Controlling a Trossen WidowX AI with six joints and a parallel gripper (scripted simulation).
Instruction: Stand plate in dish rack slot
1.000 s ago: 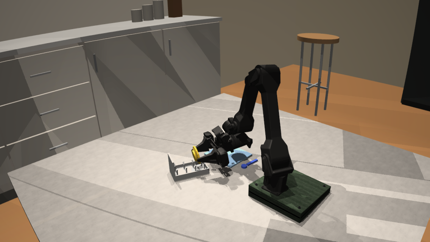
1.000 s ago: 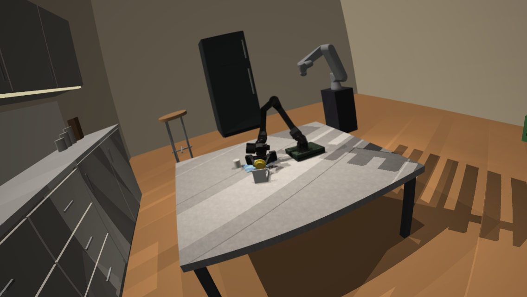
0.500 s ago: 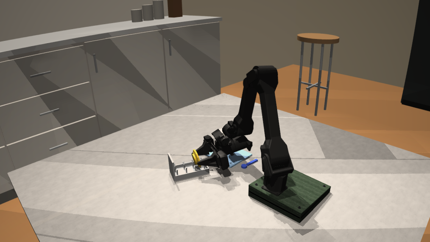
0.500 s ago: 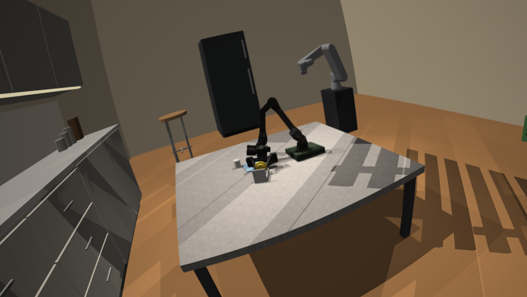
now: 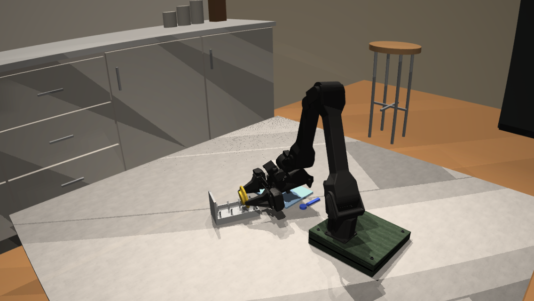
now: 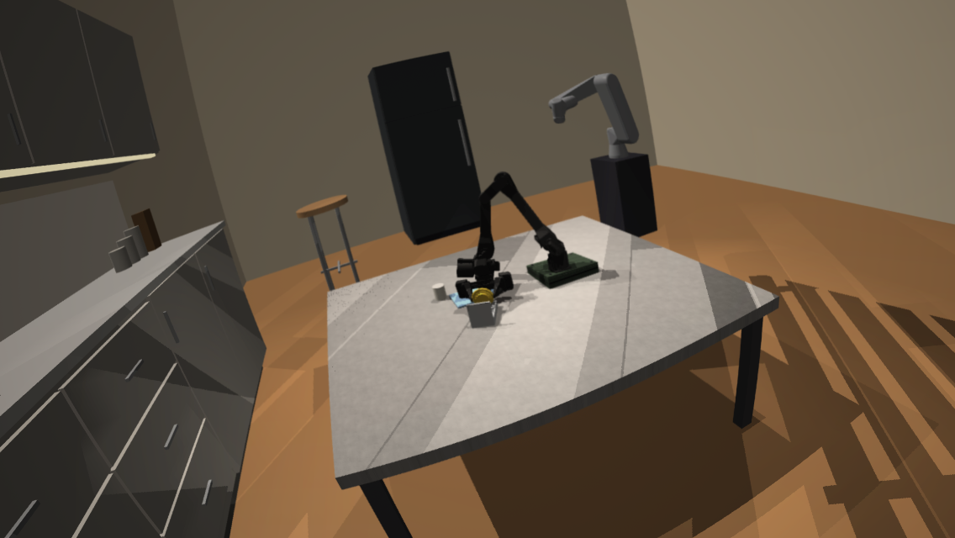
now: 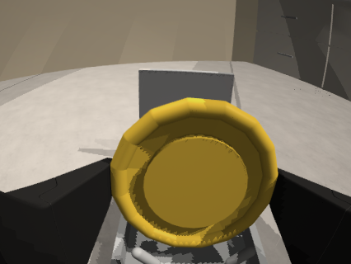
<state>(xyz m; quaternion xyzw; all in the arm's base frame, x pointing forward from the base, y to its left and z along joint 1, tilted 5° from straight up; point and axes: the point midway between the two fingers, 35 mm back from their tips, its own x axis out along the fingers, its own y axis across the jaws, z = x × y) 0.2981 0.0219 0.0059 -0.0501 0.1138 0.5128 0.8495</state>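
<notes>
My gripper tip is now 1 cm to the left of the yellow plate. Also, from my gripper tip: dish rack: 3 cm below, 2 cm to the left, 1 cm ahead; blue spoon: 16 cm to the right, 13 cm behind, 5 cm below; light blue mat: 17 cm to the right, 5 cm below, 2 cm behind.
</notes>
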